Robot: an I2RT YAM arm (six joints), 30 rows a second.
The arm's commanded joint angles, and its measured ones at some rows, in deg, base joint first. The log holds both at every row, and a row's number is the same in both.
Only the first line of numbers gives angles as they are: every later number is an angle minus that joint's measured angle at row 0.
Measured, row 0:
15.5, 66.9, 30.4, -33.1, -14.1, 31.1
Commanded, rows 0 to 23:
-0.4, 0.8, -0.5, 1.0, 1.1, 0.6
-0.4, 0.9, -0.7, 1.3, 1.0, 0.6
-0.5, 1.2, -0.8, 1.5, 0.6, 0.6
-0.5, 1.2, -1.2, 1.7, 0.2, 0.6
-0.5, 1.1, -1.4, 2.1, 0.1, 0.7
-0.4, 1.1, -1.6, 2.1, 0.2, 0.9
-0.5, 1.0, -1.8, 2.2, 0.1, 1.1
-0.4, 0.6, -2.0, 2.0, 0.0, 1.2
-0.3, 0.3, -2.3, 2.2, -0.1, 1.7
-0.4, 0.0, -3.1, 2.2, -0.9, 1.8
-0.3, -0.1, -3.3, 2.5, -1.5, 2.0
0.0, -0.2, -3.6, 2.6, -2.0, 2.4
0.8, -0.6, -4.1, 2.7, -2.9, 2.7
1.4, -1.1, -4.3, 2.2, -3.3, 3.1
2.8, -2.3, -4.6, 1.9, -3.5, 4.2
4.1, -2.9, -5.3, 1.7, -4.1, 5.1
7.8, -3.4, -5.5, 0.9, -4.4, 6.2
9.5, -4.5, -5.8, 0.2, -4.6, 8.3
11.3, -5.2, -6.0, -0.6, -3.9, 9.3
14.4, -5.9, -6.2, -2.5, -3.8, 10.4
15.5, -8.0, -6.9, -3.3, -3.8, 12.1
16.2, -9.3, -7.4, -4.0, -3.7, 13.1
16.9, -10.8, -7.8, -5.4, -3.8, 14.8
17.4, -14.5, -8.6, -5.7, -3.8, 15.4
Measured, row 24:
15.7, -8.5, -7.0, -0.6, -3.5, 10.1
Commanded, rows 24 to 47:
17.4, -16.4, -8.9, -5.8, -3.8, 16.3
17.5, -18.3, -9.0, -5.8, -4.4, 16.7
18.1, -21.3, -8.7, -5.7, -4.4, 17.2
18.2, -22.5, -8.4, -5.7, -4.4, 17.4
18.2, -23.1, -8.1, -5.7, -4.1, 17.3
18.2, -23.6, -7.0, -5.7, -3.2, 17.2
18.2, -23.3, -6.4, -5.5, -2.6, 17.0
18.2, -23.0, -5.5, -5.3, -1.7, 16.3
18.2, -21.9, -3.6, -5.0, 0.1, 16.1
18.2, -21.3, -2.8, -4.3, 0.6, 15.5
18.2, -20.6, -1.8, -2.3, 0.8, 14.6
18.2, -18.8, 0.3, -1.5, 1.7, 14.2
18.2, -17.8, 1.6, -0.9, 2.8, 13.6
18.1, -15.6, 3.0, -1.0, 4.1, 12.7
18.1, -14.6, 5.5, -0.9, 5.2, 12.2
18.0, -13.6, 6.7, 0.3, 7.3, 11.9
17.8, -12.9, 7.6, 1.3, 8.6, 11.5
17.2, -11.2, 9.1, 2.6, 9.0, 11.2
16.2, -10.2, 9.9, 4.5, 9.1, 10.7
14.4, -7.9, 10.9, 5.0, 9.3, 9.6
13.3, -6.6, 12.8, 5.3, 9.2, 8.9
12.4, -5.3, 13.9, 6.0, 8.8, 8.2
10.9, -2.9, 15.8, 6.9, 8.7, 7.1
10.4, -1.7, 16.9, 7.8, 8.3, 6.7
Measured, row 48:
12.9, -5.2, 12.1, 2.7, 6.3, 10.1
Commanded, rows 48 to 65:
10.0, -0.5, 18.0, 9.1, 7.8, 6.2
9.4, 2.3, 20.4, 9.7, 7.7, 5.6
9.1, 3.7, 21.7, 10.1, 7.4, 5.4
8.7, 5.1, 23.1, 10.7, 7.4, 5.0
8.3, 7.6, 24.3, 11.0, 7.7, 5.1
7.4, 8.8, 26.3, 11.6, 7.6, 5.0
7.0, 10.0, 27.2, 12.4, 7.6, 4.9
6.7, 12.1, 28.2, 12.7, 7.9, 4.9
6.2, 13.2, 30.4, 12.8, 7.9, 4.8
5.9, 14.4, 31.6, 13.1, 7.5, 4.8
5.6, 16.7, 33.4, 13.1, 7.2, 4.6
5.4, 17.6, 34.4, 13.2, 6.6, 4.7
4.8, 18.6, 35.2, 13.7, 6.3, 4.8
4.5, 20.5, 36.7, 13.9, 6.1, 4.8
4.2, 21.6, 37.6, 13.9, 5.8, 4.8
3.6, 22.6, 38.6, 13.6, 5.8, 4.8
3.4, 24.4, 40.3, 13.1, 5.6, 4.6
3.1, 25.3, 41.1, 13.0, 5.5, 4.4
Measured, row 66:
4.2, 23.4, 37.0, 11.4, 5.8, 5.4
